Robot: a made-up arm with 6 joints.
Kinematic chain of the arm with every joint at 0, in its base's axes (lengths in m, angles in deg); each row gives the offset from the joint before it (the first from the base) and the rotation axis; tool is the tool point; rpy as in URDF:
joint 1: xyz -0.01 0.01 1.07 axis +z
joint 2: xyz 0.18 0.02 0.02 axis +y
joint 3: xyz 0.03 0 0.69 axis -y
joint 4: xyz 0 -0.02 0.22 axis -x
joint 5: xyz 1.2 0 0.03 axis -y
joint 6: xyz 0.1 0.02 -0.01 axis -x
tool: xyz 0 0.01 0.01 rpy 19.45 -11.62 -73.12
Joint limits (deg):
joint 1: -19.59..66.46
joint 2: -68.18..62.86
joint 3: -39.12..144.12
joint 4: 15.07..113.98
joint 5: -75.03..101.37
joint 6: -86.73..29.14
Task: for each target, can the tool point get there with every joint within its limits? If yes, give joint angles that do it. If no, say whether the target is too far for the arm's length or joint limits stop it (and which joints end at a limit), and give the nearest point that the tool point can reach.
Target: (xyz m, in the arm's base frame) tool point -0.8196 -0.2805 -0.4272
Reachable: no: joint limits stop it (at a limit: joint 2, joint 3, joint 4, joint 6) | nearest point -1.2247 -0.4259 0.4381 | short by 0.966 m
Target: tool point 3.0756 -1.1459 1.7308
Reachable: no: too far | nearest point 1.9943 -0.6793 1.5641 | short by 1.189 m
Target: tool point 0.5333 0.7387 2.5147
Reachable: yes | joints 48.80 -29.19 -2.12 51.23 23.11 -32.06
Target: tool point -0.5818 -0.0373 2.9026
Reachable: yes | joints 5.31 -10.69 101.23 63.96 -21.03 19.50
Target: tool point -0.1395 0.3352 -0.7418
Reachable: no: joint limits stop it (at a limit: joint 1, joint 2, joint 3, joint 4, joint 6) | nearest point 0.2302 0.6684 0.0772 | short by 0.958 m
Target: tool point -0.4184 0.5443 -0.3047
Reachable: no: joint limits stop it (at a limit: joint 1, joint 2, joint 3, joint 6) | nearest point 0.1845 0.6952 0.1051 | short by 0.744 m
